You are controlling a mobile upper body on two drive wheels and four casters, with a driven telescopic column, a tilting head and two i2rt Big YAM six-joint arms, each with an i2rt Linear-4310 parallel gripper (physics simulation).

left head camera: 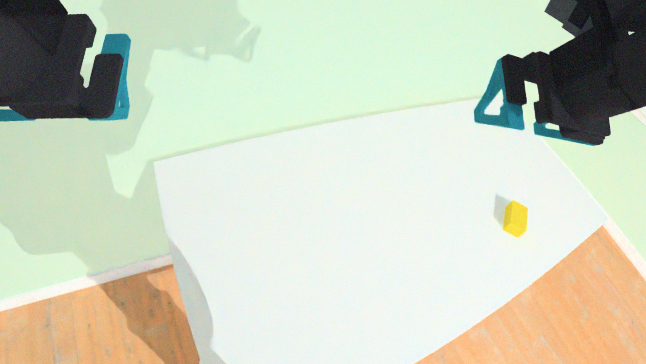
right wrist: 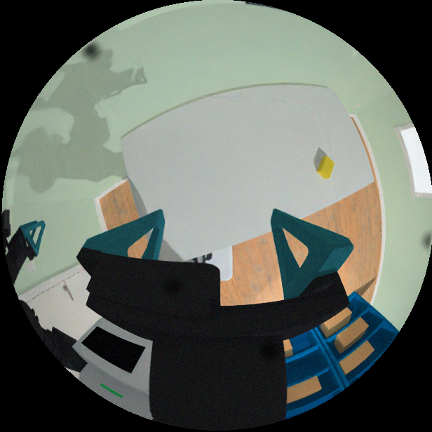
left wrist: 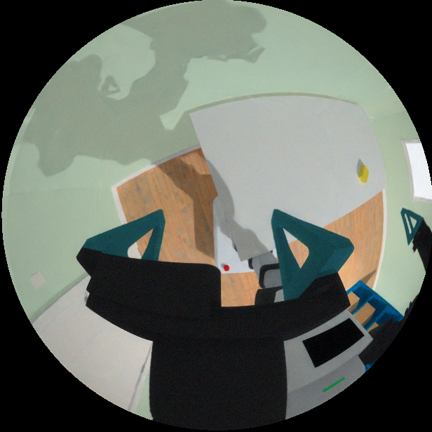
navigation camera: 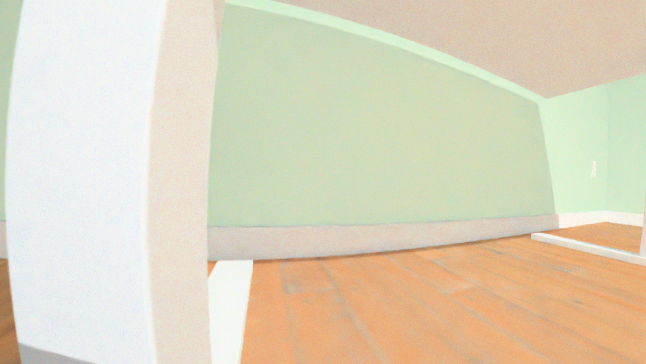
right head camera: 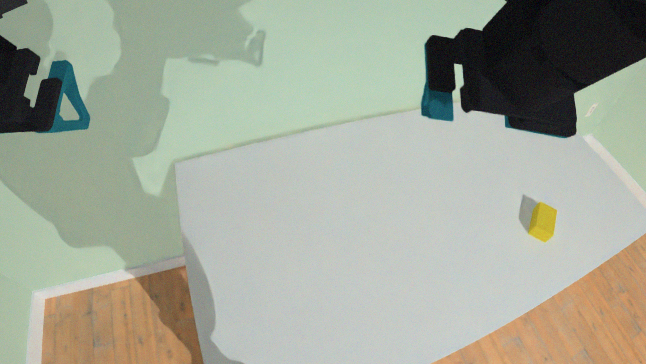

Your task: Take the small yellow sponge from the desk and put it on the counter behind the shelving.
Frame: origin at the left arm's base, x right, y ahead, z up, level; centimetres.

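Seen in the pictures: left gripper, fingertip midpoint: (left head camera: pixel 80 112) (right head camera: pixel 54 124); right gripper, fingertip midpoint: (left head camera: pixel 506 123) (right head camera: pixel 466 115).
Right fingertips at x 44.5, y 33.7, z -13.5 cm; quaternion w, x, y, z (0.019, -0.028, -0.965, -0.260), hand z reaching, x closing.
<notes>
Offsets run from my right fingertips to a thing's top centre. "pt": to the spot under its first point. Level surfaces: height alone.
The small yellow sponge @(dx +53.5, dy +17.2, dz -51.0 cm) (left head camera: pixel 515 219) (right head camera: pixel 543 222) (left wrist: pixel 363 174) (right wrist: pixel 326 167) lies on the white desk @(dz -55.5 cm) (left head camera: pixel 350 225) (right head camera: pixel 370 225) (left wrist: pixel 290 150) (right wrist: pixel 225 150), toward its right end in the head views. My left gripper (left wrist: pixel 217 215) is open and empty, left of the desk in the head views. My right gripper (right wrist: pixel 217 214) is open and empty, beyond the sponge near the desk's far right edge in the head views, apart from the sponge. The counter behind the shelving cannot be made out for certain.
Blue shelving (right wrist: pixel 310 360) (left wrist: pixel 370 300) with cardboard boxes stands at the lower right of the wrist views. A white desk leg @(pt dx -30.4, dy +5.6, dz -105.1 cm) (navigation camera: pixel 100 175) stands close in the navigation view. A green wall (left head camera: pixel 310 65) runs behind the desk. The robot's white base (right wrist: pixel 224 265) is near the desk edge.
</notes>
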